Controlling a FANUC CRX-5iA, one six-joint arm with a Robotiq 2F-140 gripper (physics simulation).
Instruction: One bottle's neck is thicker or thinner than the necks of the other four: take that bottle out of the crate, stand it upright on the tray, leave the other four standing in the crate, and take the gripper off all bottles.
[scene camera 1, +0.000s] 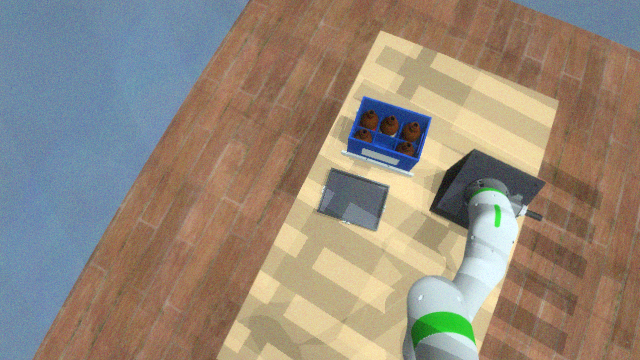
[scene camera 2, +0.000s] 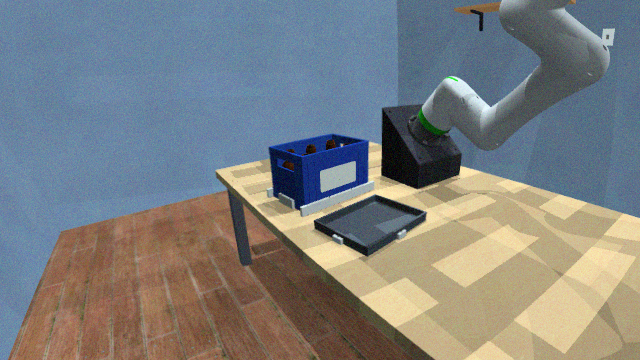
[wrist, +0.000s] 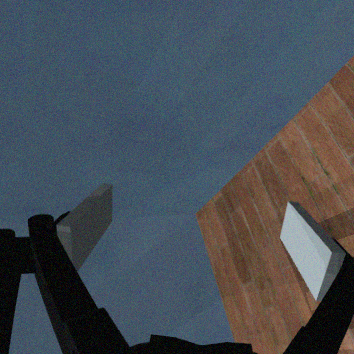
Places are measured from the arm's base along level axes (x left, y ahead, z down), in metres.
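Pixels of known places: gripper, fingertip midpoint: (wrist: 197, 211); arm's base, origin of the base link: (scene camera 1: 485, 196) (scene camera 2: 423, 131).
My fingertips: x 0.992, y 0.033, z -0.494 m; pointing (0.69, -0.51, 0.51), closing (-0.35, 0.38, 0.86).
Note:
For each thing: its top centre in the pictures, then the offset to it from my fingertips. "spot": a spot on its surface instead.
- blue crate, middle of its top: (scene camera 2: 319, 143) (scene camera 1: 390, 127) dx -1.097, dy +0.376, dz +0.494 m
- middle bottle, middle of its top: (scene camera 2: 310, 145) (scene camera 1: 392, 118) dx -1.141, dy +0.382, dz +0.507 m
- dark tray, surface spot: (scene camera 2: 370, 220) (scene camera 1: 356, 197) spot: dx -0.834, dy +0.390, dz +0.665 m
A blue crate (scene camera 1: 407, 162) (scene camera 2: 311, 175) holds several brown bottles standing upright. Three are in the row away from the tray: a left bottle (scene camera 1: 369, 120), a middle bottle (scene camera 1: 389, 125) and a right bottle (scene camera 1: 412, 131). In the row nearer the tray are a left bottle (scene camera 1: 363, 135) and a right bottle (scene camera 1: 405, 148), with an empty compartment between them. I cannot tell which neck differs. The dark tray (scene camera 1: 352, 200) (scene camera 2: 370, 220) lies flat beside the crate and is empty. My gripper (wrist: 197, 211) is open and empty, away from the bottles; both scene views leave it out of frame.
A black sloped pedestal (scene camera 1: 455, 195) (scene camera 2: 400, 150) carries the arm (scene camera 1: 492, 235) (scene camera 2: 515, 105) to the right of the crate. Pale strips (scene camera 1: 377, 163) (scene camera 2: 337, 198) edge the crate's foot. Wall and floor show between the fingers in the wrist view. A shelf (scene camera 2: 477, 8) hangs on the wall.

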